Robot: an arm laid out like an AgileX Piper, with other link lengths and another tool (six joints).
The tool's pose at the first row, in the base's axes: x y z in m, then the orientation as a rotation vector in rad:
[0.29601, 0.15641, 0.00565, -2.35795, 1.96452, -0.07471]
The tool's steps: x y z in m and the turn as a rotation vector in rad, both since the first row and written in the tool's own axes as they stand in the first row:
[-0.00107, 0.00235, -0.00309, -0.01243, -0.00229, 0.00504]
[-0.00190, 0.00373, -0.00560, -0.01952, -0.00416, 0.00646]
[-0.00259, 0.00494, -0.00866, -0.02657, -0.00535, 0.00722]
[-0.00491, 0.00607, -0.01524, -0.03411, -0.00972, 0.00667]
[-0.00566, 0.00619, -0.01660, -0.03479, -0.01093, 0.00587]
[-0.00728, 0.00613, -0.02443, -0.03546, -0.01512, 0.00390]
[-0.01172, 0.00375, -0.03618, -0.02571, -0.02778, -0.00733]
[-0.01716, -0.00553, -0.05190, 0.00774, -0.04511, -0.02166]
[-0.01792, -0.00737, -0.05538, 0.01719, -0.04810, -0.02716]
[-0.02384, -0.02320, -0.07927, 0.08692, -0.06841, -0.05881]
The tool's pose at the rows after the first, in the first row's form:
[0.29326, 0.15697, 0.00854, -2.35950, 1.97560, -0.05967]
[0.29155, 0.15748, 0.01092, -2.36156, 1.97996, -0.05046]
[0.28998, 0.15786, 0.01387, -2.36454, 1.98382, -0.04212]
[0.28791, 0.15979, 0.02035, -2.36772, 1.98494, -0.02955]
[0.28754, 0.16047, 0.02170, -2.36841, 1.98379, -0.02748]
[0.28666, 0.16189, 0.02952, -2.36895, 1.97991, -0.02195]
[0.28721, 0.16640, 0.04147, -2.36874, 1.95625, -0.01711]
[0.29401, 0.17304, 0.05798, -2.35495, 1.91544, -0.02999]
[0.29539, 0.17404, 0.06161, -2.35323, 1.90312, -0.03588]
[0.30784, 0.18213, 0.08682, -2.33128, 1.82371, -0.07986]

